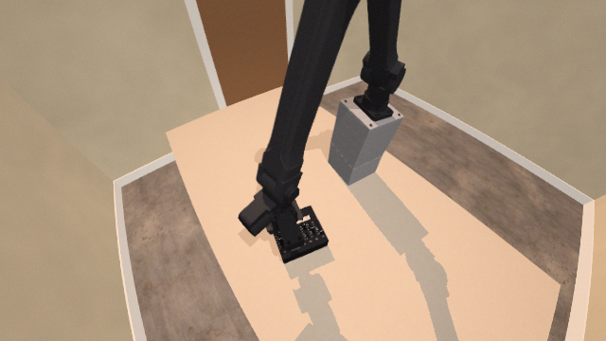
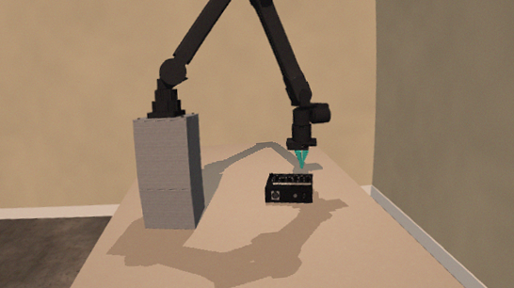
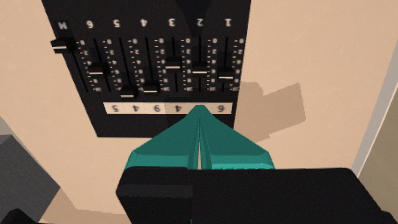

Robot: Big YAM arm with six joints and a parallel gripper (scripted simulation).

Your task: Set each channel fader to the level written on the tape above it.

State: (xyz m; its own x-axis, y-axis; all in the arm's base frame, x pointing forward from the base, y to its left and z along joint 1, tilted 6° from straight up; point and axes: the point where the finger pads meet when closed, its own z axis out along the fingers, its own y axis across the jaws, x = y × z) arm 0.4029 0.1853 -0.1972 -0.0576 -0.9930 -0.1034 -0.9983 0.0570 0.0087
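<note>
Right now the channel 2 fader cap is 2 cm to the left of my hand and 5 cm below it. The rest, counted from my hand: channel 4 fader cap: 4 cm behind, 5 cm below; channel 3 fader cap: 2 cm behind, 2 cm to the left, 5 cm below; channel 1 fader cap: 2 cm ahead, 1 cm to the left, 5 cm below.
</note>
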